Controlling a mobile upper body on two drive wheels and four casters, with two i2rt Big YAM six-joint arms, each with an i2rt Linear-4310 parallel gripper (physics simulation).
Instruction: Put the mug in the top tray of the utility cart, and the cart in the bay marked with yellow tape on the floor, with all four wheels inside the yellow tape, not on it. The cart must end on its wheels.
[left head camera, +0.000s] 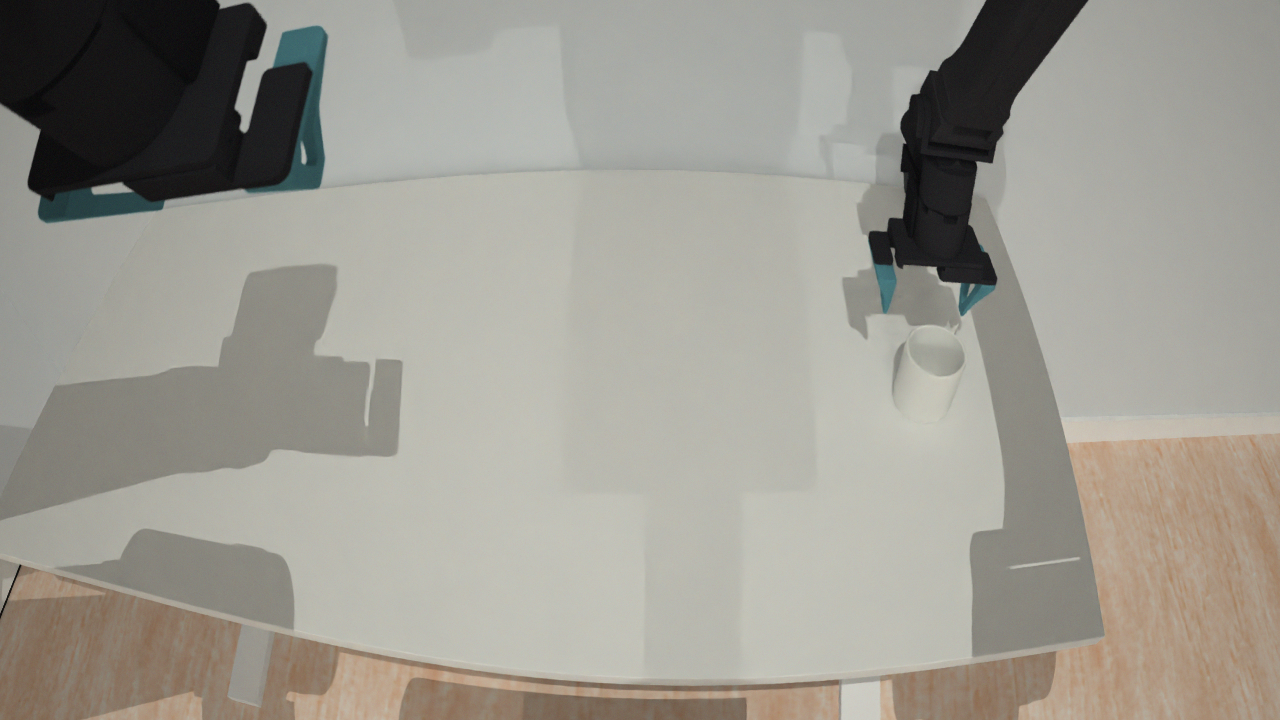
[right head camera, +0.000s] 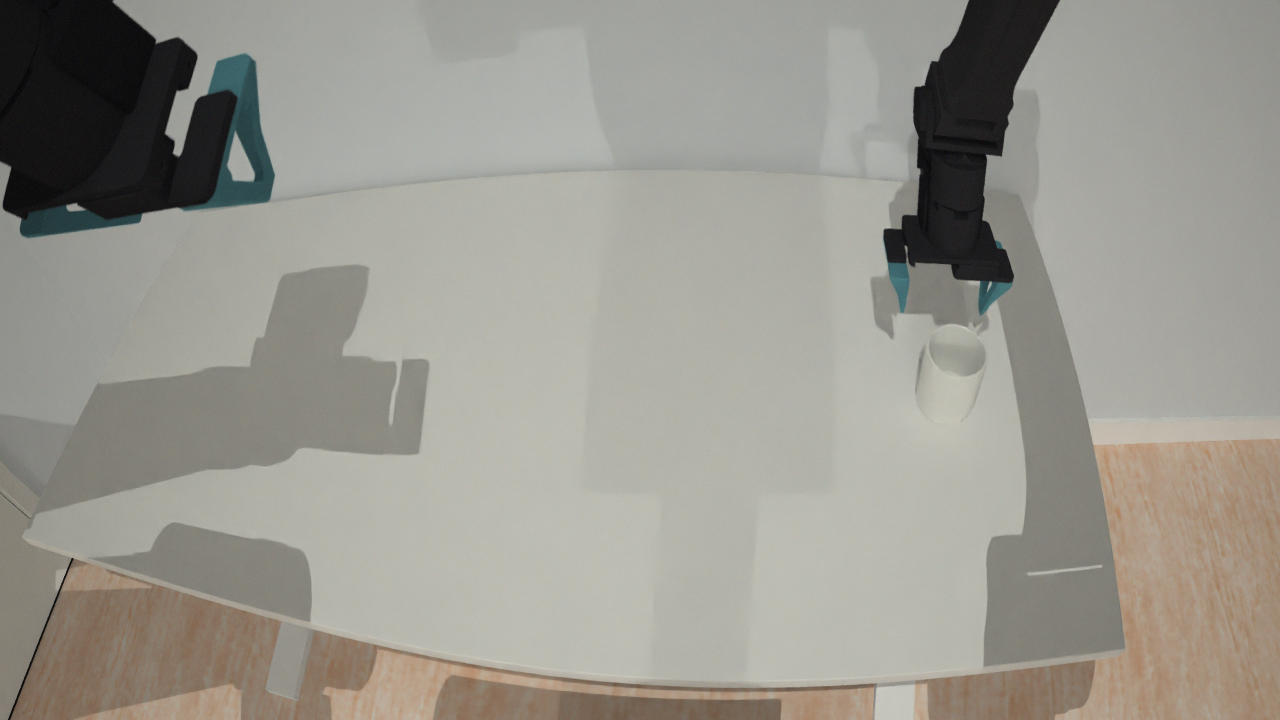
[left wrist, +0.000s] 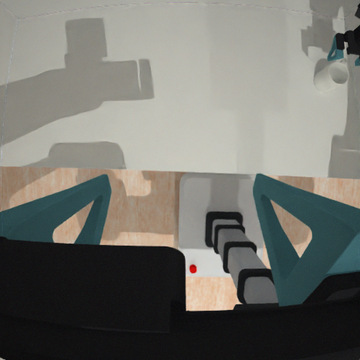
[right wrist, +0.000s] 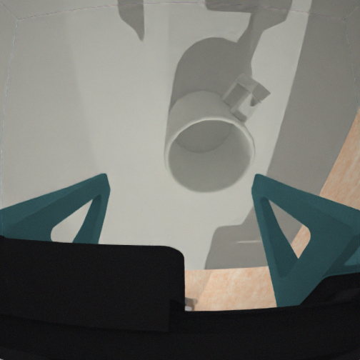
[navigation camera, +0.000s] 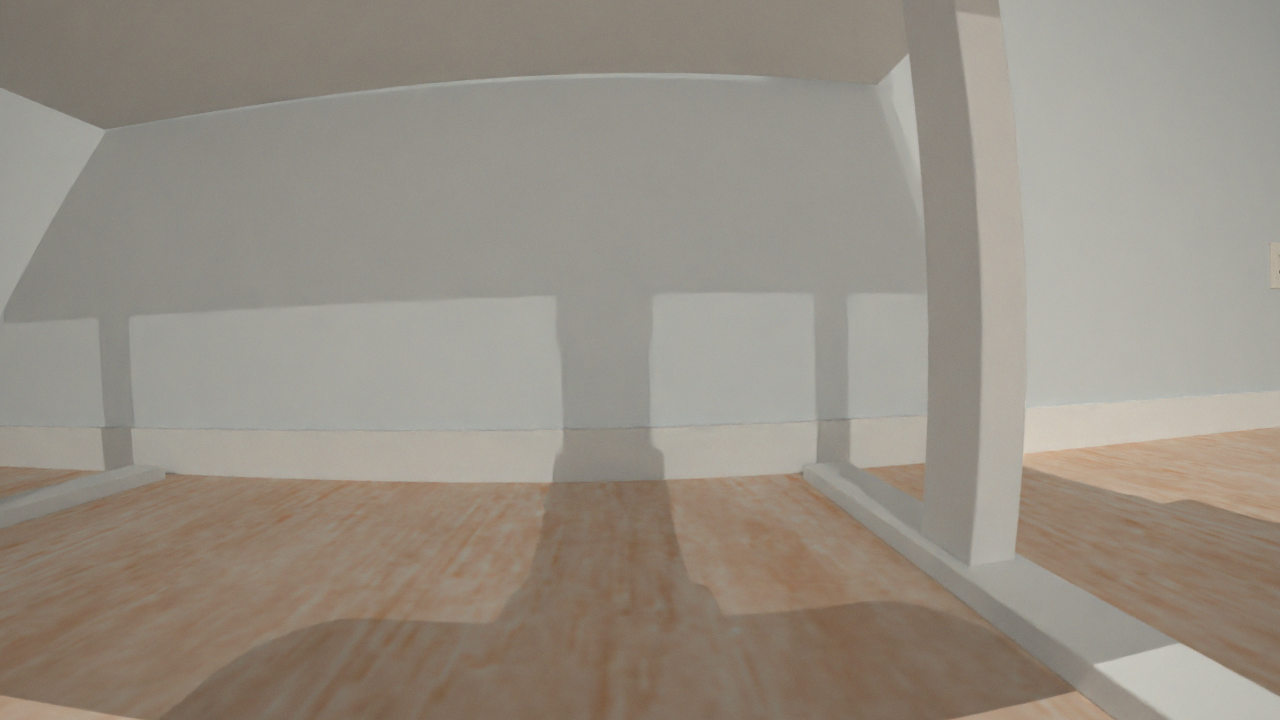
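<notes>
A white mug (left head camera: 928, 380) (right head camera: 950, 380) (left wrist: 326, 76) (right wrist: 210, 160) stands upright near the right end of the white table, its handle on the side toward the wall. My right gripper (left head camera: 924, 313) (right head camera: 944, 313) (right wrist: 180, 181) is open and empty, above the table just on the wall side of the mug. In the right wrist view the mug shows a little beyond and right of centre between the fingertips. My left gripper (left wrist: 181, 181) is open and empty, high at the upper left in the head views. The utility cart and the yellow tape bay do not show in these views.
The table (left head camera: 501, 555) (right head camera: 501, 555) (left wrist: 165, 145) stands against a grey wall (left head camera: 671, 89). A white table leg (navigation camera: 971, 295) rises from a foot bar (navigation camera: 1038, 600) at the right of the navigation view. A pale panel (right head camera: 22, 591) shows at the lower left of the right head view.
</notes>
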